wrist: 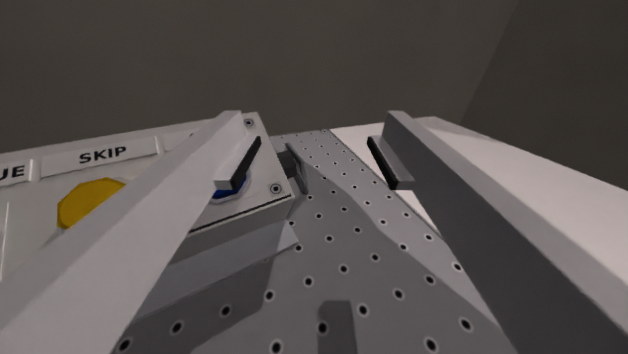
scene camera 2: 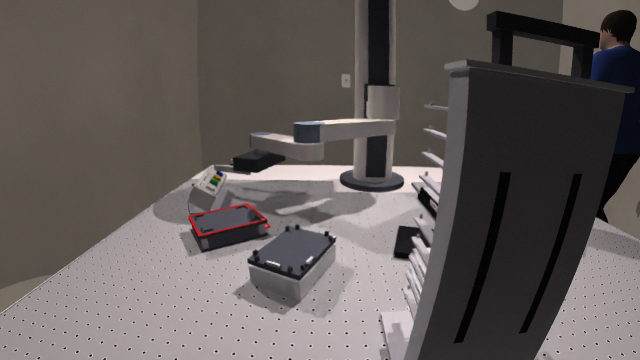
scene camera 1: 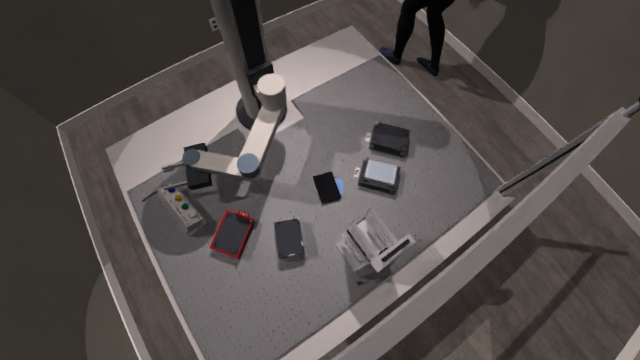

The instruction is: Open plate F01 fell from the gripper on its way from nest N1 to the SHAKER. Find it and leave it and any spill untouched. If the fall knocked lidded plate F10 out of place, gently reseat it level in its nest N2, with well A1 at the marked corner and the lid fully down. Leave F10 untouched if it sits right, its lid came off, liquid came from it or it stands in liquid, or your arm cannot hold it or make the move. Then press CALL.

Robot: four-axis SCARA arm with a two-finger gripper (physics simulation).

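Seen in the pictures: gripper, fingertip midpoint: [wrist: 314, 127] [scene camera 2: 223, 164] [scene camera 1: 163, 178]; arm's base, origin of the base link: [scene camera 2: 371, 181].
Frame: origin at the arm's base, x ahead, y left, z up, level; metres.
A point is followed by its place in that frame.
My gripper [scene camera 1: 162, 178] {x 0.129, y -0.537, z 0.095 m} [scene camera 2: 224, 167] {x 0.129, y -0.537, z 0.095 m} [wrist: 314, 127] {x 0.129, y -0.537, z 0.095 m} is shut and holds nothing, above the far end of the button panel [scene camera 1: 196, 220] {x 0.361, y -0.498, z 0.074 m} [scene camera 2: 202, 196] {x 0.371, y -0.513, z 0.065 m} [wrist: 264, 172] {x 0.162, y -0.533, z 0.072 m}. In the wrist view the blue button [wrist: 229, 193] {x 0.182, y -0.521, z 0.071 m} is partly behind the left finger, and the yellow button [wrist: 90, 199] {x 0.236, y -0.520, z 0.083 m} is farther left; the CALL label is hidden. A black plate [scene camera 1: 326, 188] {x 0.523, y 0.021, z 0.026 m} [scene camera 2: 406, 242] {x 0.528, y 0.003, z 0.026 m} lies on the pegboard, with a blue patch [scene camera 1: 340, 186] {x 0.546, y 0.080, z 0.013 m} at its edge. A plate with a pale lid [scene camera 1: 382, 172] {x 0.610, y 0.248, z 0.073 m} sits in a dark nest [scene camera 1: 378, 188] {x 0.647, y 0.211, z 0.018 m}; tilt and exact seating are too small to tell. Another dark nest [scene camera 1: 389, 139] {x 0.500, y 0.382, z 0.066 m} holds no visible plate.
A red-rimmed dark nest [scene camera 1: 232, 234] {x 0.483, y -0.405, z 0.053 m} [scene camera 2: 227, 225] {x 0.515, y -0.389, z 0.053 m} stands beside the panel. A grey box with a dark top [scene camera 1: 289, 239] {x 0.628, y -0.228, z 0.067 m} [scene camera 2: 294, 252] {x 0.638, y -0.224, z 0.068 m} stands nearby. A tall rack [scene camera 2: 540, 200] {x 0.898, y -0.011, z 0.263 m} stands at the front. A person [scene camera 1: 436, 35] [scene camera 2: 616, 65] stands beyond the table's edge.
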